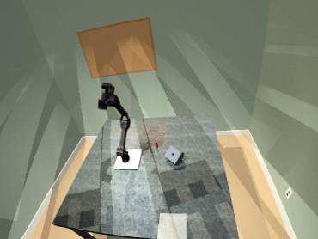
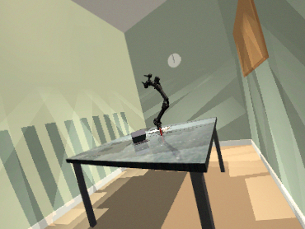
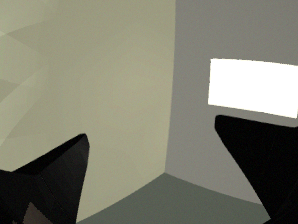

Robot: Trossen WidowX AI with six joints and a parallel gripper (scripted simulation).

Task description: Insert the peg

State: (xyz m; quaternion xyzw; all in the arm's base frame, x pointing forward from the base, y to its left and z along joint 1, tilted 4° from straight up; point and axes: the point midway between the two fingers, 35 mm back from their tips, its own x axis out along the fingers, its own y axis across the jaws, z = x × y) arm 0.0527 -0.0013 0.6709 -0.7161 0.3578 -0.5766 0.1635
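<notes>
Now: the red peg 660 mm below my gripper tip, 270 mm ahead of it and 170 mm to the left of it. The rest, counted from my gripper tip: panel (660 mm below, 420 mm ahead, 10 mm to the right).
</notes>
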